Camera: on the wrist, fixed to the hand. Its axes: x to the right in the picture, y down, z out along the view.
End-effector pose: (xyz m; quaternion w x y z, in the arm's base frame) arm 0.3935 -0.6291 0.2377 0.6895 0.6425 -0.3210 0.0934
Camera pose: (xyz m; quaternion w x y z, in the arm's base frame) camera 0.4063 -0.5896 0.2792 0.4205 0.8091 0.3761 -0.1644
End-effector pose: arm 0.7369 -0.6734 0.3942 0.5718 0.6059 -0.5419 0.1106
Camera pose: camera 0.7400 -0.6422 0.4438 0.4094 0.8935 0.1829 -0.0240
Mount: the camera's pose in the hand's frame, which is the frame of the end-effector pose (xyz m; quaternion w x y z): 0.0221 0.0335 -0.0428 0.6737 0.2701 0.2131 -0.6540
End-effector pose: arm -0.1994 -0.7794 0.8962 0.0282 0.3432 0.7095 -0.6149
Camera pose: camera -0.1824 -0.7310 0.8678 0.6270 0.0941 -0.5424 0.5512
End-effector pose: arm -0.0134 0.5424 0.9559 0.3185 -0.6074 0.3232 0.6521
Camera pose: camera -0.0167 0.4886 0.9327 0.7362 -0.6735 0.0645 0.0143
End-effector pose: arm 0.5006 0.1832 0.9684 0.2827 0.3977 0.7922 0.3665
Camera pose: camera 0.4715 0.2004 1.0164 0.1539 -0.2519 0.9531 -0.0672
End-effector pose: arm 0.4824 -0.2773 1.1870 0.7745 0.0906 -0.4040 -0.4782
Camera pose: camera 0.5400 -0.2882 1.1884 0.2707 0.6364 -0.1770 -0.7003
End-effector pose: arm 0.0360 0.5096 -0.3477 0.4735 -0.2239 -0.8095 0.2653
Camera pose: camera 0.0676 0.5579 -0.3373 0.7255 0.4499 -0.5192 0.0400
